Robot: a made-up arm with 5 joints.
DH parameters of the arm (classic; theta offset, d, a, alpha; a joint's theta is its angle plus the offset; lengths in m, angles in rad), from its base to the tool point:
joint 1: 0 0.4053 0 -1.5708
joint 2: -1.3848 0 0.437 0
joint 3: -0.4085 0 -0.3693 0
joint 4: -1.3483 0 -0.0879 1.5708
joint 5: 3.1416 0.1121 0 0
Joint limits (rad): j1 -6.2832..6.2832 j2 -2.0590..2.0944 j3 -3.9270..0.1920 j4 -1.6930..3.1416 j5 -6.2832..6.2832
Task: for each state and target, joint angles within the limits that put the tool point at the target. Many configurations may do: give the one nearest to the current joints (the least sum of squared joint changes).
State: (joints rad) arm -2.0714 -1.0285 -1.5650 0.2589 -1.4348
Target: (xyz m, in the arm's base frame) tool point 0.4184 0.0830 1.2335
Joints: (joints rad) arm -2.9458 -0.8557 -2.3189 0.2483 -1.4348
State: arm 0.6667 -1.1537 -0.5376 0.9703 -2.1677
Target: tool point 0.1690 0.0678 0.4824
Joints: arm 0.3815 -0.6912 -0.1392 0.9597 -2.1677
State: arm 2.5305 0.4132 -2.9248 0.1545 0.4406
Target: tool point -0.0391 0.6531 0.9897
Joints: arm 1.6306 1.0116 -3.2328 -0.1847 0.4406
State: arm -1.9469 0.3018 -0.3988 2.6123 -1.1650
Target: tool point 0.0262 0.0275 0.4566
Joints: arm -2.3320 -0.0104 0.1578 2.0131 -1.1650
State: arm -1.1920 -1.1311 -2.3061 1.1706 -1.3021
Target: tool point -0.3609 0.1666 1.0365
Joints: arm -0.4325 -1.3482 -1.8360 1.4886 -1.3021
